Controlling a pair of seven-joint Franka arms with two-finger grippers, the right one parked.
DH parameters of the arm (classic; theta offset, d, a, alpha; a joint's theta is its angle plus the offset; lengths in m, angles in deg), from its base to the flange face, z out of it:
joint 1: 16.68 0.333 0 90
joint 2: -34.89 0 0 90
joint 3: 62.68 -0.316 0.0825 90
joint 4: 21.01 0 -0.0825 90
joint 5: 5.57 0.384 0 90
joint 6: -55.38 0 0.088 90
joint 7: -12.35 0.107 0 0
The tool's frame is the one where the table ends.
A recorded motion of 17 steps. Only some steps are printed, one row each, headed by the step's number.
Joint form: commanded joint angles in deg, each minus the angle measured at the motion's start. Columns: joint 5, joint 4, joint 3, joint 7, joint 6, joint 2, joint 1.
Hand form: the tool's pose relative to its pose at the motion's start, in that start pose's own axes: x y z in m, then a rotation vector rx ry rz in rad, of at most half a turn. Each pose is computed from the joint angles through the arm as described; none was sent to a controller.
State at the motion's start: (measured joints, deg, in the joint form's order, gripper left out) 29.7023 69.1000 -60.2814 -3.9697 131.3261 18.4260 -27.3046
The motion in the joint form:
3: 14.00 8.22 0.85 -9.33 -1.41 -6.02 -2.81
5: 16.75 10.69 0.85 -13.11 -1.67 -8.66 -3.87
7: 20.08 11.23 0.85 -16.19 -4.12 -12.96 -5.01
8: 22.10 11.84 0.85 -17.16 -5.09 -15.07 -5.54
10: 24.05 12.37 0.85 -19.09 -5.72 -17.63 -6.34
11: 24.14 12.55 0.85 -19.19 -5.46 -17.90 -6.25
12: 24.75 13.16 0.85 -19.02 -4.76 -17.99 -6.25
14: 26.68 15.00 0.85 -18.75 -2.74 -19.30 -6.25
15: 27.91 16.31 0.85 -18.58 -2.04 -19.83 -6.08
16: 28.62 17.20 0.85 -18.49 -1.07 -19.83 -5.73
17: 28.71 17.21 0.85 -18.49 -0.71 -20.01 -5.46
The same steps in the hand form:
3: 0.0182 0.0745 0.0667 0.3444 -0.0484 -0.0213
5: 0.0217 0.1038 0.0929 0.4334 -0.0575 -0.0252
7: 0.0279 0.1325 0.1195 0.5479 -0.0832 -0.0254
8: 0.0302 0.1468 0.1344 0.6107 -0.0908 -0.0121
10: 0.0324 0.1661 0.1506 0.6743 -0.0854 -0.0060
11: 0.0331 0.1679 0.1541 0.6761 -0.0858 -0.0017
12: 0.0334 0.1704 0.1578 0.6831 -0.0768 0.0120
14: 0.0350 0.1841 0.1768 0.7131 -0.0583 0.0639
15: 0.0343 0.1889 0.1887 0.7354 -0.0554 0.0919
16: 0.0345 0.1895 0.1953 0.7393 -0.0482 0.1070
17: 0.0359 0.1892 0.1981 0.7363 -0.0483 0.1093

